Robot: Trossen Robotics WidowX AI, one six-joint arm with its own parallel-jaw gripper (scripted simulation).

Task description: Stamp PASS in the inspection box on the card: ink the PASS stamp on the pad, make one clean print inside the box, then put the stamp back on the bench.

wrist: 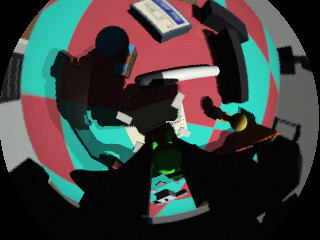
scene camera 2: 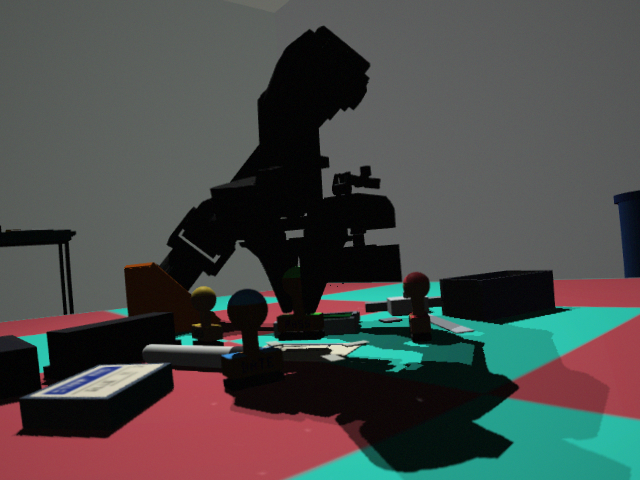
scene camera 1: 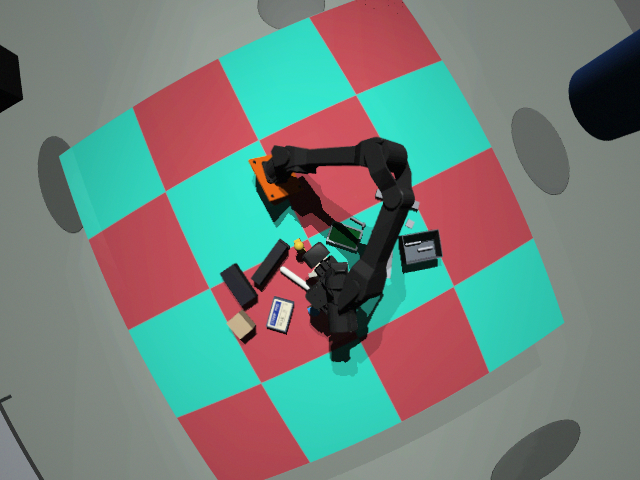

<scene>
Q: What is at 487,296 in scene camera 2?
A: A dark grey bin.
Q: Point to a red-knobbed stamp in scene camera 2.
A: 416,285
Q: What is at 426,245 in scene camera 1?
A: A dark grey bin.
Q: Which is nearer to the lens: the blue-topped date stamp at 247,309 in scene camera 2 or the long black block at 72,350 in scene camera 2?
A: The blue-topped date stamp.
</scene>
